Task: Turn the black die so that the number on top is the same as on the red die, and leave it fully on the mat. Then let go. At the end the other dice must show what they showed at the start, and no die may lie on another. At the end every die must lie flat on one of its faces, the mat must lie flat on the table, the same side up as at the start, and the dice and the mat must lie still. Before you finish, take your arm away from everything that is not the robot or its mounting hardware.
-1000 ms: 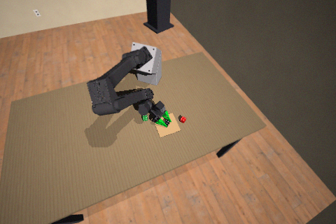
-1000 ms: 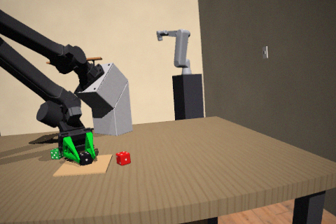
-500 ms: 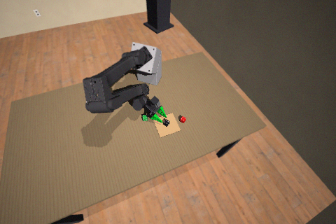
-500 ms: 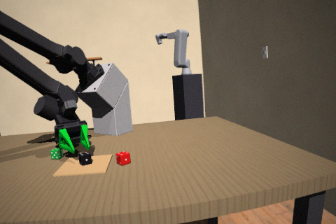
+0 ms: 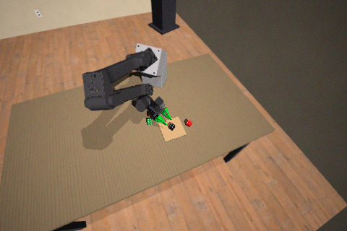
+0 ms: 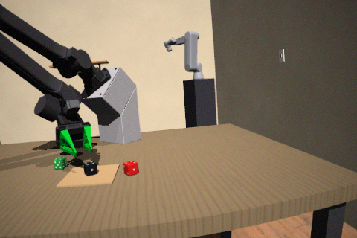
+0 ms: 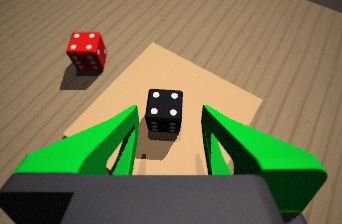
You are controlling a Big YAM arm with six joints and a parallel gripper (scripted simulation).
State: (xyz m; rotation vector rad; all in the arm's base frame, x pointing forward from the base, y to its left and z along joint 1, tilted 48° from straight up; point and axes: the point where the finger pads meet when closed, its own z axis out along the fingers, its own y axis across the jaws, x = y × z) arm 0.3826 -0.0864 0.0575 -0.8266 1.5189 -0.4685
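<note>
Now: hand 30 mm short of the black die, 10 mm to the right of it and 40 mm above it. From my hand the other things lie so: red die (80 mm ahead, 110 mm to the left, 50 mm below); tan mat (30 mm ahead, 10 mm to the left, 60 mm below); green die (90 mm behind, 70 mm to the right, 50 mm below).
</note>
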